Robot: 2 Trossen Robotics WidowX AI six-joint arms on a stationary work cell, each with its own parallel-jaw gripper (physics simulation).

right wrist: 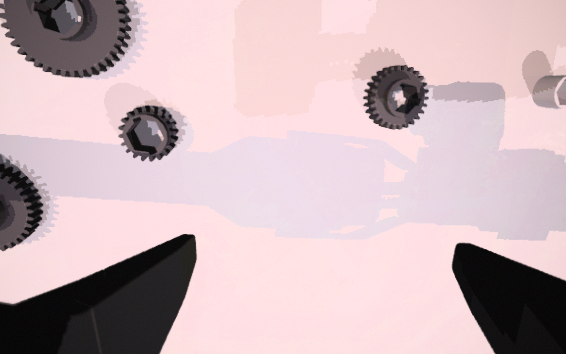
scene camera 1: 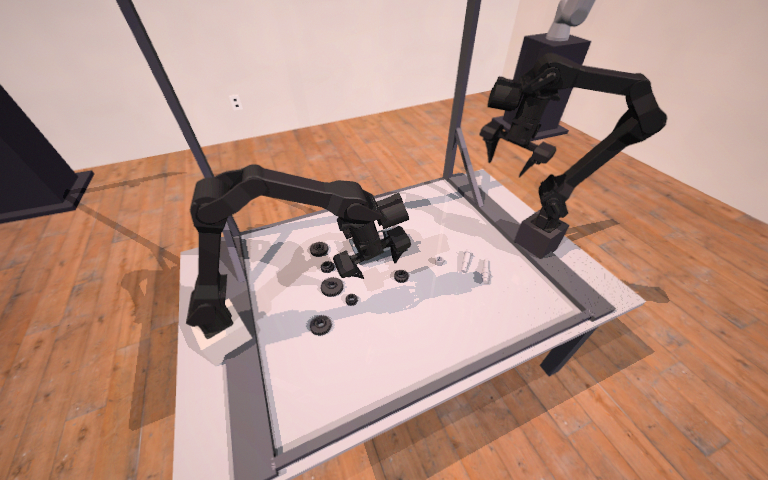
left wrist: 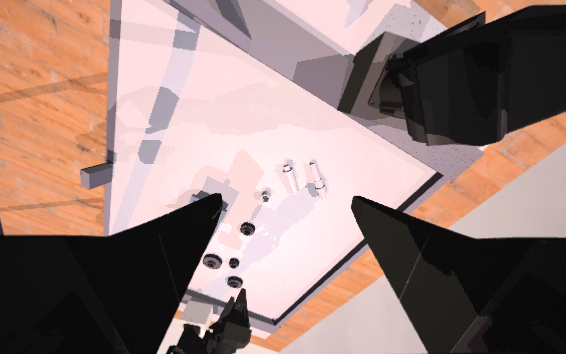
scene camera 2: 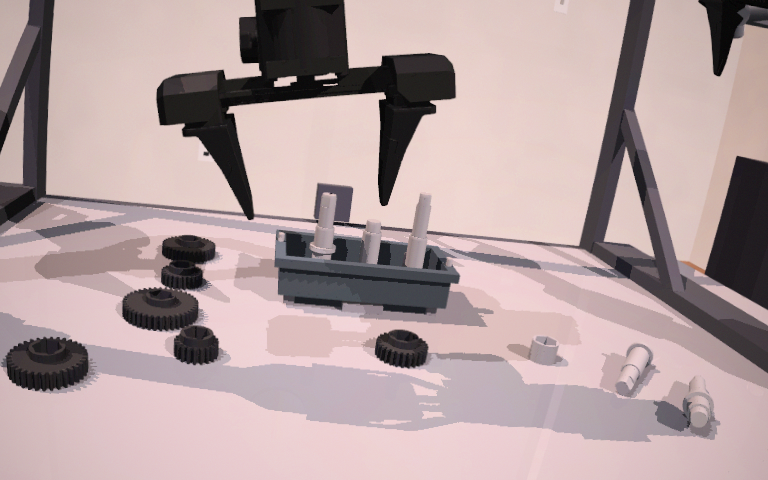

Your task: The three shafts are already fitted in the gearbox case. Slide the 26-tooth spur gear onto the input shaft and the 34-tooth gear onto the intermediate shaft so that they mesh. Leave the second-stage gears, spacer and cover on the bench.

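Places are measured from the left arm's base along level axes (x ahead, y left, z up), in metres.
Pixels of known places: left gripper, fingertip midpoint: (scene camera 1: 504, 169) (left wrist: 288, 200) (scene camera 2: 758, 87); right gripper, fingertip midpoint: (right wrist: 323, 251) (scene camera 1: 379, 269) (left wrist: 238, 292) (scene camera 2: 317, 211); left arm's base, origin of the base link: (scene camera 1: 545, 223) (left wrist: 399, 87); right arm's base, origin of the base link: (scene camera 1: 216, 322).
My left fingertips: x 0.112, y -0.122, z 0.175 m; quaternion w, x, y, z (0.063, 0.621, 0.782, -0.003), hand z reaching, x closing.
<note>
Ahead of a thing's pixels: the offset from my left fingertips to its middle.
The blue-grey gearbox case @(0.310 m ahead, 0.176 m right, 0.254 m down) (scene camera 2: 362, 285) holds three upright white shafts @(0.350 m ahead, 0.187 m right, 0.222 m down) (scene camera 2: 326, 220) @(0.304 m ahead, 0.174 m right, 0.233 m down) (scene camera 2: 370, 243) @(0.258 m ahead, 0.162 m right, 0.216 m down) (scene camera 2: 420, 226), none with a dark gear on it. A mid-sized dark gear @(0.320 m ahead, 0.048 m right, 0.274 m down) (scene camera 1: 400, 275) (scene camera 2: 401, 356) (left wrist: 247, 229) (right wrist: 376, 97) lies alone in front of the case. Several other gears lie at the picture's left, among them a large one @(0.600 m ahead, 0.049 m right, 0.274 m down) (scene camera 1: 320, 324) (scene camera 2: 47, 373) at the front. Tooth counts are too small to read. My right gripper (scene camera 1: 378, 269) (scene camera 2: 317, 211) (right wrist: 323, 251) is open and empty, above bench height. My left gripper (scene camera 1: 505, 168) (left wrist: 288, 200) is open and empty, high up at the picture's right.
A small white ring @(0.187 m ahead, 0.021 m right, 0.274 m down) (scene camera 1: 439, 260) (scene camera 2: 544, 352) and two loose white stepped pins @(0.119 m ahead, 0.031 m left, 0.273 m down) (scene camera 2: 633, 367) @(0.102 m ahead, 0.095 m left, 0.272 m down) (scene camera 2: 698, 401) lie right of the lone gear in scene camera 2. Frame posts (scene camera 1: 465, 84) stand at the bench's back corners. The right arm largely hides the case in scene camera 1.
</note>
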